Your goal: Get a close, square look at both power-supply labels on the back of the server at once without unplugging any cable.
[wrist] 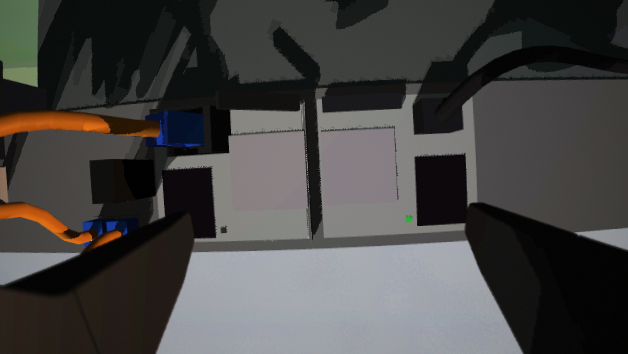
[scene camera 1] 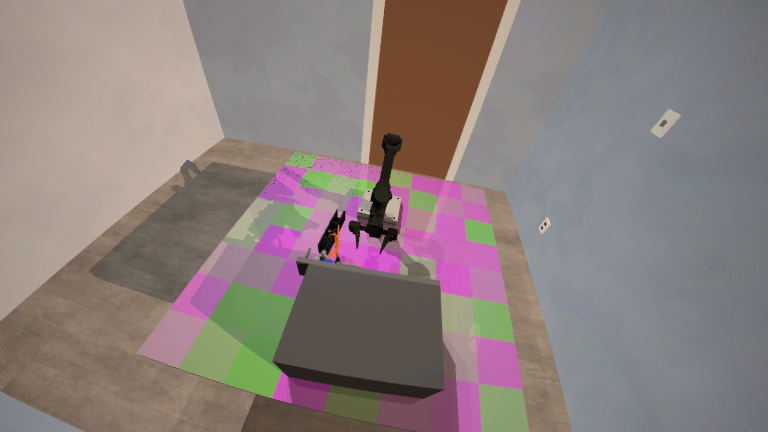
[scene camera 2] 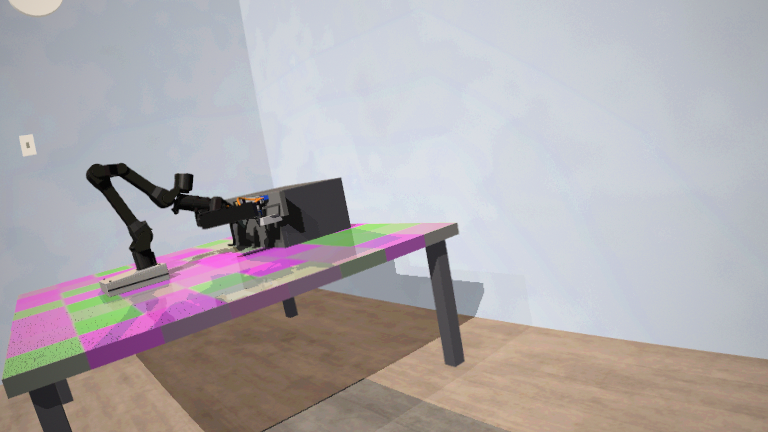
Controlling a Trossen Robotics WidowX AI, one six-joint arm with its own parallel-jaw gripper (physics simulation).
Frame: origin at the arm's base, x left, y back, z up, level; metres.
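Seen in the pictures: gripper, fingertip midpoint: (wrist: 330, 222) (scene camera 1: 368, 251); arm's base at its link origin: (scene camera 2: 146, 267).
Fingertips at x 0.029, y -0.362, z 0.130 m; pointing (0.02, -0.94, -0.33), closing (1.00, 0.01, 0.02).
Offsets run from my fingertips to a thing's top centre. "pt": to the spot under its first point. Level surfaces: height alone.
In the wrist view, the left power-supply label {pt dx -0.027, dy -0.082, dz -0.016 m} (wrist: 268, 171) and right power-supply label {pt dx +0.021, dy -0.089, dz -0.016 m} (wrist: 358, 166) show together near the middle as pale, pinkish rectangles. They look almost square-on, with edges slightly slanted; no writing can be made out. A dark divider {pt dx -0.003, dy -0.092, dz -0.017 m} (wrist: 313, 165) stands between them. My gripper (scene camera 1: 369, 249) (wrist: 330, 222) is open and empty, facing the back of the grey server (scene camera 1: 365, 322) (scene camera 2: 316, 209). Its fingers flank the power supplies without covering either label. A black cable {pt dx +0.087, dy -0.049, dz -0.060 m} (wrist: 505, 62) is plugged in at the right; orange cables {pt dx -0.103, dy -0.029, dz -0.040 m} (wrist: 65, 124) run to blue plugs {dx -0.072, dy -0.081, dz -0.031 m} (wrist: 180, 129) at the left.
A black slatted bracket {pt dx -0.160, dy +0.033, dz +0.011 m} (scene camera 1: 329, 233) with orange cables stands beside my gripper, behind the server. In the second scene view, a dark bar {pt dx -0.180, dy +0.079, dz -0.010 m} (scene camera 2: 228, 214) hides my fingertips. The server stands on a magenta and green table {dz -0.178 m} (scene camera 1: 257, 311) (scene camera 2: 370, 236).
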